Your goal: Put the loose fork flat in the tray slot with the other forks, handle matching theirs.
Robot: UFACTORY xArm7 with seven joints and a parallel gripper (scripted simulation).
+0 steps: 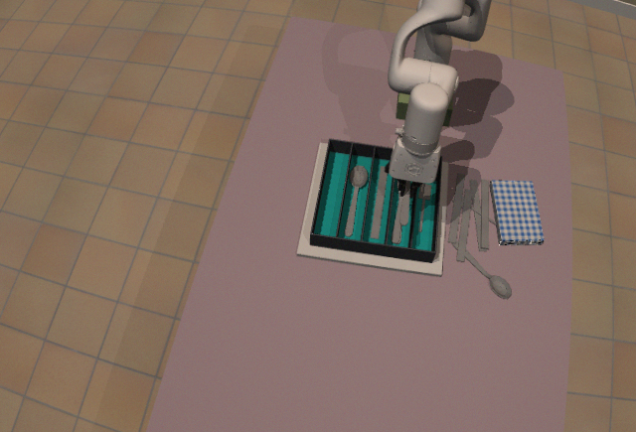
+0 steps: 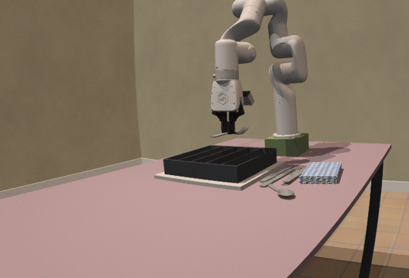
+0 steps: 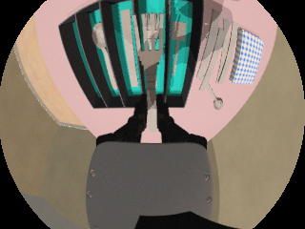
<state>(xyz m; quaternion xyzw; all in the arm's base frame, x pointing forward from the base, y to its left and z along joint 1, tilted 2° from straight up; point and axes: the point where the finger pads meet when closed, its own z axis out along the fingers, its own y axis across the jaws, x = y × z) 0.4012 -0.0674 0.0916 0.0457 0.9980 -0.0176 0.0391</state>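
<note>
Now: the tray 4 cm behind my hand, 5 cm to the right of it and 11 cm below it. Also, from my hand: blue checked napkin 5 cm behind, 31 cm to the left, 15 cm below.
</note>
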